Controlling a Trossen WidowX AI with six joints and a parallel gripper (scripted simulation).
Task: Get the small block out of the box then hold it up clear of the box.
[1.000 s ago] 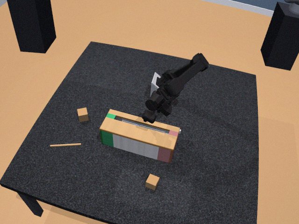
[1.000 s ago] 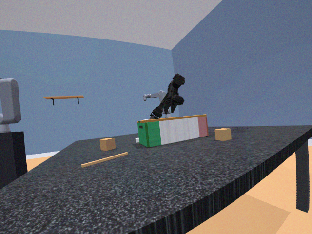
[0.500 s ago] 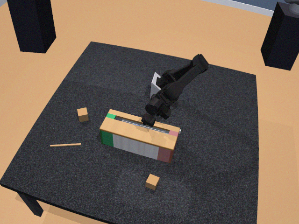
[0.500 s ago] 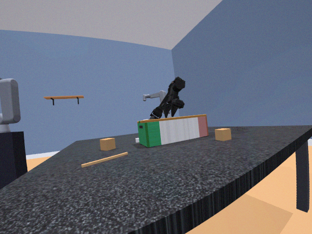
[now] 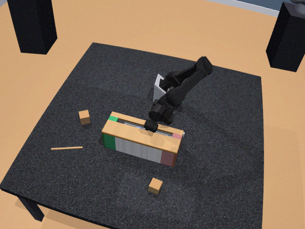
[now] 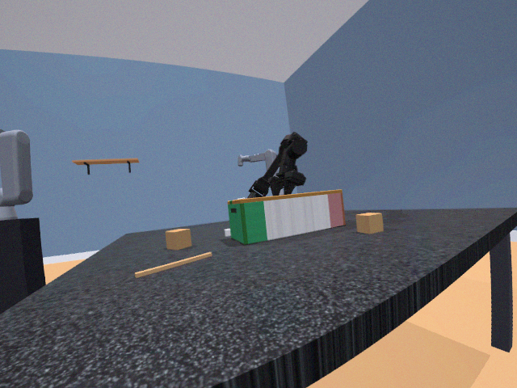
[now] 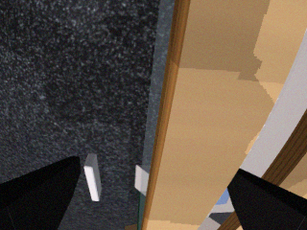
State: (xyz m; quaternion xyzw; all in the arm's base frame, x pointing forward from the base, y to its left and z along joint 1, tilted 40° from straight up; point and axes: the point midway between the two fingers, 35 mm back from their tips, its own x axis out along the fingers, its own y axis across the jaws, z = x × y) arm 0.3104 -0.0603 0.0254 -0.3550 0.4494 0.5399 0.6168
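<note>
The blue block lies 50 mm to the right of my gripper tip, 40 mm ahead of it and 20 mm below it. From my gripper tip the other things lie so: tan cube: 370 mm to the right, 80 mm below, 50 mm behind; thin wooden stick: 410 mm to the right, 160 mm ahead, 110 mm below.
</note>
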